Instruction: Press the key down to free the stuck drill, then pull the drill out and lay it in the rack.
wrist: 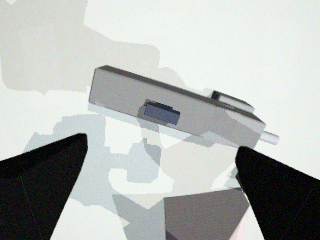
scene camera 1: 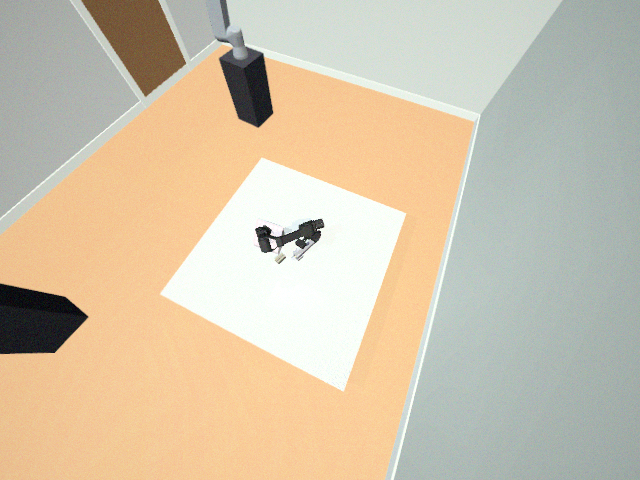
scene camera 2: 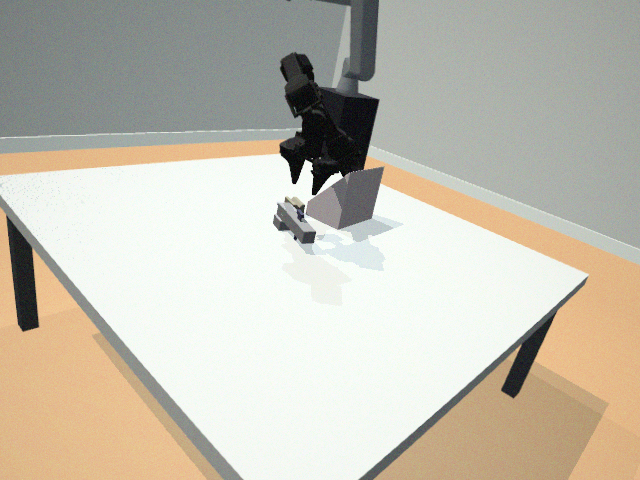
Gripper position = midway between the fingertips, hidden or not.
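Note:
Open and holding nothing, my gripper (scene camera 2: 303,189) is in the scene, and I see my gripper (wrist: 164,148) from the wrist too. There is also a long grey block (scene camera 2: 286,219). The wrist view shows me the long grey block (wrist: 222,119) as well.

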